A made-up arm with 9 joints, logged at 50 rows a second.
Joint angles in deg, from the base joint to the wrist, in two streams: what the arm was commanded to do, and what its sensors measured. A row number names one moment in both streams.
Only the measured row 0 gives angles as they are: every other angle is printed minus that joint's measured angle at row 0.
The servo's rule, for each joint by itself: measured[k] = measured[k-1] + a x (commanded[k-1-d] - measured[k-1]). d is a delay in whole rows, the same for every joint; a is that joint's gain. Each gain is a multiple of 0.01, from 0.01 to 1. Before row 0 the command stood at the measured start. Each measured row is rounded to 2 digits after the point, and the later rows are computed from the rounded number. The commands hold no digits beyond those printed.
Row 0, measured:
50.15, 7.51, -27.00, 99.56, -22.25, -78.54, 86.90, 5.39, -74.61
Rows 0 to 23, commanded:
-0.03, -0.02, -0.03, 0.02, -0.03, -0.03, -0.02, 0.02, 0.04
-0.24, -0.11, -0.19, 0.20, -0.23, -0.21, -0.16, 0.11, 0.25
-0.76, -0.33, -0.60, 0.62, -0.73, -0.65, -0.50, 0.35, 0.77
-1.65, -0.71, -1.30, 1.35, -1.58, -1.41, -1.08, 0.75, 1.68
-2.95, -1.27, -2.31, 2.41, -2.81, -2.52, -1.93, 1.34, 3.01
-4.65, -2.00, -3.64, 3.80, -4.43, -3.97, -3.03, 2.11, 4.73
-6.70, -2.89, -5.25, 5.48, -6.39, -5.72, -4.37, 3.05, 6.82
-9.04, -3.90, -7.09, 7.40, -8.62, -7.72, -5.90, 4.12, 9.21
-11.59, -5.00, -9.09, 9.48, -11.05, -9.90, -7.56, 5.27, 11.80
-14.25, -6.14, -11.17, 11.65, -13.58, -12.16, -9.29, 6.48, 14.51
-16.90, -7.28, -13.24, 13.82, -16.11, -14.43, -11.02, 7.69, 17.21
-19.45, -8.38, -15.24, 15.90, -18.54, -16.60, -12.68, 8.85, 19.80
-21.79, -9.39, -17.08, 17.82, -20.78, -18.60, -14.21, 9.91, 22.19
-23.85, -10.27, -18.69, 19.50, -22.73, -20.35, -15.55, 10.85, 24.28
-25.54, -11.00, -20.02, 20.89, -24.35, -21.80, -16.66, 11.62, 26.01
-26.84, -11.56, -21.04, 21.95, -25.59, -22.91, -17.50, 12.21, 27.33
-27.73, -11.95, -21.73, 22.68, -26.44, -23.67, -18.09, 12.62, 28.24
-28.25, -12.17, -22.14, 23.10, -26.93, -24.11, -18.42, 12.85, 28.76
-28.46, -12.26, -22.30, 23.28, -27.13, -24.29, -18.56, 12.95, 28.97
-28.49, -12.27, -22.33, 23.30, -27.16, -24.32, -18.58, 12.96, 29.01
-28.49, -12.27, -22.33, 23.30, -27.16, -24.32, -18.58, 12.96, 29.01
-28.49, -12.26, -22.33, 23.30, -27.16, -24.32, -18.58, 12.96, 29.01
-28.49, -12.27, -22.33, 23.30, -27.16, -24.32, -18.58, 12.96, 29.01
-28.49, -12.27, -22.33, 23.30, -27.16, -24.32, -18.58, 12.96, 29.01
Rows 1 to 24, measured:
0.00, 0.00, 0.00, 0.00, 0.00, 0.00, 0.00, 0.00, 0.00
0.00, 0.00, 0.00, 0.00, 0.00, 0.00, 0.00, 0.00, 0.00
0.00, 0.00, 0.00, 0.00, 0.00, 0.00, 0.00, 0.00, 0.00
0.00, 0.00, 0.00, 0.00, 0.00, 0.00, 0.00, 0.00, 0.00
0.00, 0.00, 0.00, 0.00, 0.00, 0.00, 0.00, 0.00, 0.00
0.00, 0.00, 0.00, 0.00, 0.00, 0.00, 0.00, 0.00, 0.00
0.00, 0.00, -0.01, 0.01, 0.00, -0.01, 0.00, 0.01, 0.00
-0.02, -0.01, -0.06, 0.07, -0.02, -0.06, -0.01, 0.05, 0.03
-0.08, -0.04, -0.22, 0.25, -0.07, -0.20, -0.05, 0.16, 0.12
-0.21, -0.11, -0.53, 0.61, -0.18, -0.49, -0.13, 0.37, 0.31
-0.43, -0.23, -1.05, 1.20, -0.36, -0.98, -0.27, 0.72, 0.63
-0.77, -0.41, -1.80, 2.06, -0.64, -1.70, -0.49, 1.22, 1.12
-1.24, -0.66, -2.80, 3.19, -1.04, -2.66, -0.80, 1.88, 1.80
-1.86, -0.98, -4.04, 4.58, -1.57, -3.87, -1.21, 2.69, 2.69
-2.64, -1.38, -5.50, 6.20, -2.23, -5.32, -1.72, 3.62, 3.78
-3.57, -1.86, -7.14, 8.00, -3.02, -6.96, -2.33, 4.65, 5.07
-4.64, -2.40, -8.91, 9.92, -3.94, -8.75, -3.03, 5.74, 6.53
-5.82, -3.00, -10.75, 11.89, -4.96, -10.63, -3.80, 6.86, 8.12
-7.10, -3.64, -12.59, 13.85, -6.07, -12.54, -4.63, 7.96, 9.81
-8.44, -4.30, -14.36, 15.71, -7.24, -14.41, -5.50, 9.00, 11.55
-9.81, -4.97, -16.00, 17.42, -8.44, -16.18, -6.39, 9.94, 13.29
-11.17, -5.63, -17.46, 18.91, -9.64, -17.80, -7.28, 10.76, 14.97
-12.49, -6.26, -18.70, 20.15, -10.82, -19.21, -8.14, 11.43, 16.56
-13.75, -6.85, -19.70, 21.12, -11.95, -20.39, -8.96, 11.94, 18.02
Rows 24 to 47, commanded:
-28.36, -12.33, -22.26, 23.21, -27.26, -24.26, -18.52, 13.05, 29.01
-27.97, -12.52, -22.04, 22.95, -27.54, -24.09, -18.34, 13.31, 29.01
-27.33, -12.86, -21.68, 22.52, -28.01, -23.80, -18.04, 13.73, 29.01
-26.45, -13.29, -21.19, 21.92, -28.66, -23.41, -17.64, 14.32, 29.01
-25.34, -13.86, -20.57, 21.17, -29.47, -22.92, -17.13, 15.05, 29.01
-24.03, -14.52, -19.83, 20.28, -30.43, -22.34, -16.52, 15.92, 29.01
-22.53, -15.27, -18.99, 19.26, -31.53, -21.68, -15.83, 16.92, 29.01
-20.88, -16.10, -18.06, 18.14, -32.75, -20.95, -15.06, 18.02, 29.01
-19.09, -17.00, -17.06, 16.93, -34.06, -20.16, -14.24, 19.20, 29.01
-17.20, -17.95, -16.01, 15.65, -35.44, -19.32, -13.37, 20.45, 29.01
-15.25, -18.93, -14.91, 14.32, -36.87, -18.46, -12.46, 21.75, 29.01
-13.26, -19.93, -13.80, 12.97, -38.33, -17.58, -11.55, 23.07, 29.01
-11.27, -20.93, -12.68, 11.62, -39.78, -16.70, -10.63, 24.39, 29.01
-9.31, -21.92, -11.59, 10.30, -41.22, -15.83, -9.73, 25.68, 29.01
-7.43, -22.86, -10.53, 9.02, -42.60, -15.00, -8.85, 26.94, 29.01
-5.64, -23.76, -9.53, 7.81, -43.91, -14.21, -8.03, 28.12, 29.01
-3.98, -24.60, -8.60, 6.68, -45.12, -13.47, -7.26, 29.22, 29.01
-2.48, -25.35, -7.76, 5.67, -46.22, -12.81, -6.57, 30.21, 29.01
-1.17, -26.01, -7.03, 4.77, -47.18, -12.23, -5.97, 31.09, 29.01
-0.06, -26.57, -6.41, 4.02, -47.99, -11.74, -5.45, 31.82, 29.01
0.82, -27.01, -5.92, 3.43, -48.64, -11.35, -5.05, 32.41, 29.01
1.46, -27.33, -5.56, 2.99, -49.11, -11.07, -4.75, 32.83, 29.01
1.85, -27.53, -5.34, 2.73, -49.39, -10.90, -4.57, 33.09, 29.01
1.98, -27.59, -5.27, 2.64, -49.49, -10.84, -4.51, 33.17, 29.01
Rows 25 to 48, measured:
-14.93, -7.39, -20.45, 21.83, -13.01, -21.33, -9.73, 12.30, 19.33
-16.01, -7.88, -21.00, 22.32, -14.00, -22.05, -10.44, 12.54, 20.49
-17.01, -8.32, -21.39, 22.64, -14.92, -22.59, -11.09, 12.69, 21.51
-17.93, -8.71, -21.66, 22.86, -15.78, -23.01, -11.69, 12.79, 22.41
-18.77, -9.07, -21.85, 23.01, -16.58, -23.32, -12.24, 12.85, 23.20
-19.55, -9.39, -21.99, 23.11, -17.32, -23.56, -12.75, 12.89, 23.90
-20.25, -9.68, -22.07, 23.14, -18.02, -23.73, -13.21, 12.95, 24.51
-20.87, -9.96, -22.06, 23.08, -18.69, -23.82, -13.62, 13.08, 25.05
-21.39, -10.25, -21.95, 22.90, -19.34, -23.82, -13.97, 13.31, 25.53
-21.79, -10.55, -21.73, 22.58, -19.99, -23.72, -14.26, 13.67, 25.95
-22.07, -10.88, -21.39, 22.11, -20.65, -23.53, -14.49, 14.17, 26.32
-22.23, -11.24, -20.94, 21.51, -21.33, -23.24, -14.65, 14.80, 26.64
-22.25, -11.64, -20.37, 20.77, -22.04, -22.87, -14.74, 15.56, 26.92
-22.14, -12.09, -19.70, 19.90, -22.79, -22.41, -14.77, 16.45, 27.17
-21.90, -12.58, -18.93, 18.92, -23.58, -21.87, -14.73, 17.44, 27.39
-21.52, -13.12, -18.08, 17.84, -24.41, -21.26, -14.62, 18.52, 27.58
-21.02, -13.70, -17.16, 16.68, -25.28, -20.59, -14.45, 19.68, 27.75
-20.40, -14.32, -16.19, 15.46, -26.19, -19.87, -14.22, 20.90, 27.90
-19.67, -14.98, -15.17, 14.19, -27.14, -19.11, -13.93, 22.16, 28.03
-18.84, -15.67, -14.13, 12.91, -28.13, -18.32, -13.59, 23.43, 28.15
-17.93, -16.39, -13.09, 11.63, -29.14, -17.52, -13.21, 24.69, 28.25
-16.95, -17.13, -12.06, 10.37, -30.17, -16.73, -12.80, 25.92, 28.34
-15.91, -17.88, -11.06, 9.15, -31.22, -15.95, -12.36, 27.11, 28.42
-14.84, -18.63, -10.10, 8.00, -32.27, -15.20, -11.90, 28.23, 28.49

